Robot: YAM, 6 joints.
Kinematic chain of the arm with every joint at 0, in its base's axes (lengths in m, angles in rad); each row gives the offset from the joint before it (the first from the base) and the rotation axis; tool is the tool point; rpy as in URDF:
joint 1: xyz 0 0 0.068 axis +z
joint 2: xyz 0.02 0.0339 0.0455 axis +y
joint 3: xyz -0.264 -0.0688 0 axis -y
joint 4: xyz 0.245 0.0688 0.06 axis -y
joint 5: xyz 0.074 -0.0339 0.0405 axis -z
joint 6: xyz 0.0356 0 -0.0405 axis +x
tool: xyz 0 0 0 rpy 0 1.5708 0
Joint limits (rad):
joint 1: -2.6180..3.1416
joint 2: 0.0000..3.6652
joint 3: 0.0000..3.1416
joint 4: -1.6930..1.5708
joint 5: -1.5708..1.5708
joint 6: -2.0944..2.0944
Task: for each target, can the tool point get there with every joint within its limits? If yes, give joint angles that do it. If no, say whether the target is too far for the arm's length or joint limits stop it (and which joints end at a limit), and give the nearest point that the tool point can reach.
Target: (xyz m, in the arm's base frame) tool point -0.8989 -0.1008 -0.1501
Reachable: no: too far | nearest point -0.6179 -0.0105 -0.0658 | short by 0.307 m
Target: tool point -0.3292 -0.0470 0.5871
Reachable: yes | joints 0.2335 0.8278 2.8951 -0.4630 -1.0270 -0.9853
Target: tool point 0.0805 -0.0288 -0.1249
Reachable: yes | joints -0.4932 3.0223 0.3413 1.0656 -0.3666 -0.9922
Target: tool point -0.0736 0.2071 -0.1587
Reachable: yes | joints 2.0533 2.8880 0.9424 0.1087 1.0502 -0.5668
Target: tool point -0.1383 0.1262 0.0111
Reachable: yes | joints 2.2428 2.0472 0.4788 -0.1824 -0.9852 1.3056
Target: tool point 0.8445 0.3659 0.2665
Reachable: no: too far | nearest point 0.5845 0.2532 0.2183 | short by 0.287 m
